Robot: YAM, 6 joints.
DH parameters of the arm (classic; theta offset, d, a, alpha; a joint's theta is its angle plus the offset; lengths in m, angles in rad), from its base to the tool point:
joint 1: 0 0.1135 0.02 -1.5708
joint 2: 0 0 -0.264 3.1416
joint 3: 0.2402 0 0.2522 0
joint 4: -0.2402 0 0.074 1.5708
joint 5: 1.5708 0 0 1.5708
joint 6: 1.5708 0.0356 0 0
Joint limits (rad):
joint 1: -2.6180..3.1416
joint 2: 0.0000..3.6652
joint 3: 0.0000..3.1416
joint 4: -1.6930..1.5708
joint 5: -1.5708..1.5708
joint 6: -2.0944..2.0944
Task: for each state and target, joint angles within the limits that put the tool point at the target. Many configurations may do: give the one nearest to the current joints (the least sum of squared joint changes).
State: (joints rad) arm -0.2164 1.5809 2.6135 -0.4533 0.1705 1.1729
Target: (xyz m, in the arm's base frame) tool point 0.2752 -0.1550 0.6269
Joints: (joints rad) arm -0.4915 1.8138 2.5946 -0.3838 0.1917 1.1729
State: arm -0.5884 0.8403 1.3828 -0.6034 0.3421 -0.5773
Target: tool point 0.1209 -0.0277 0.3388
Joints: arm -0.1621 0.6688 0.9344 -0.8567 0.2216 -0.5773
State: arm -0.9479 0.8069 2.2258 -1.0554 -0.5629 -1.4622
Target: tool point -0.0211 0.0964 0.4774
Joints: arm -1.1477 0.4938 1.7707 -1.4038 -0.6082 -1.4622
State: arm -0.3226 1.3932 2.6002 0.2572 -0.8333 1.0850
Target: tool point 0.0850 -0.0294 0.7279
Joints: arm -0.5491 1.5885 2.7315 0.2720 -0.5723 1.0850
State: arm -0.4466 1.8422 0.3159 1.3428 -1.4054 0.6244
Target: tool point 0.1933 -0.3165 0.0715
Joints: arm -1.1143 2.2599 0.8476 1.2539 -1.2687 0.6244
